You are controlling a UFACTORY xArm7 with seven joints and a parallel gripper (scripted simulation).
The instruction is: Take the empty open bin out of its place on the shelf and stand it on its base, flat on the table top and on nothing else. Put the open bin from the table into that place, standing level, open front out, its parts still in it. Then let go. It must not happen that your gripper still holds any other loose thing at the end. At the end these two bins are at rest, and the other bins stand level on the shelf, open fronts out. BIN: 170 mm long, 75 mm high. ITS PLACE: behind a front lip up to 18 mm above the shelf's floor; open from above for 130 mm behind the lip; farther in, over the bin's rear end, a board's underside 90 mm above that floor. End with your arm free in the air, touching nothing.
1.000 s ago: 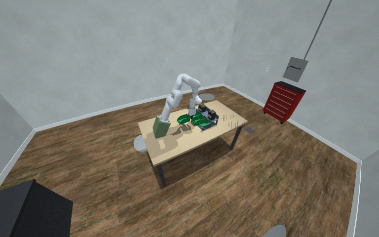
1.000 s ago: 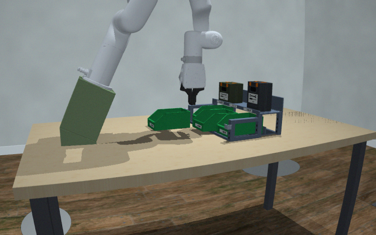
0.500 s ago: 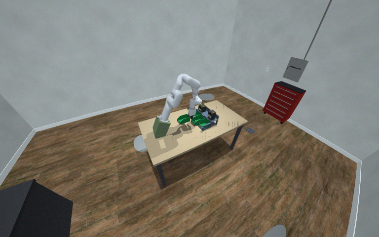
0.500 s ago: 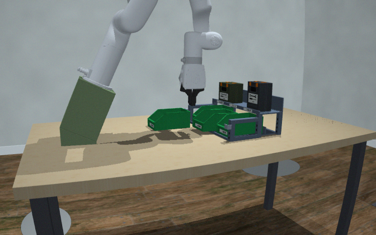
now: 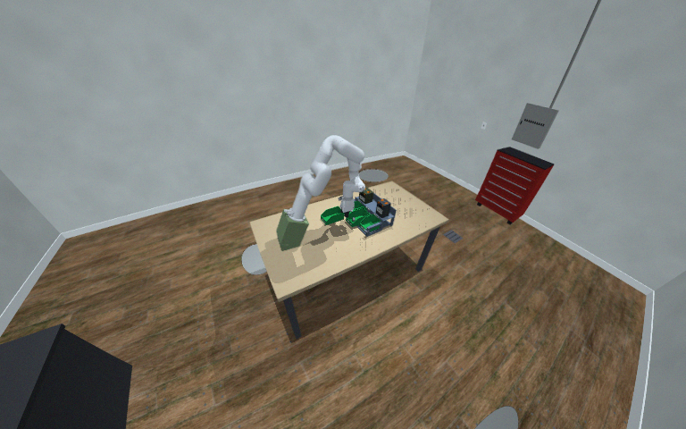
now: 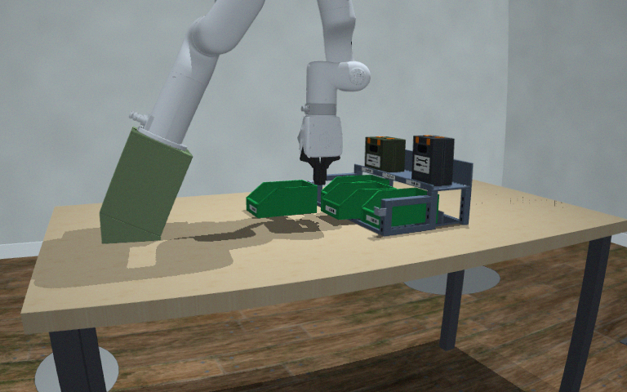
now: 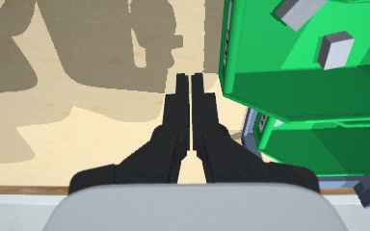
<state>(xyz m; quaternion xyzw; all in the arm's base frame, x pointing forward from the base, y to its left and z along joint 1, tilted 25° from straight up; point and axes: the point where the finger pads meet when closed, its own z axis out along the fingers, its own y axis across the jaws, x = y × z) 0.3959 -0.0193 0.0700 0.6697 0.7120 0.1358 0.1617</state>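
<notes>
The front lip is 11 cm below my hand, 8 cm ahead of it and 1 cm to the left of it.
</notes>
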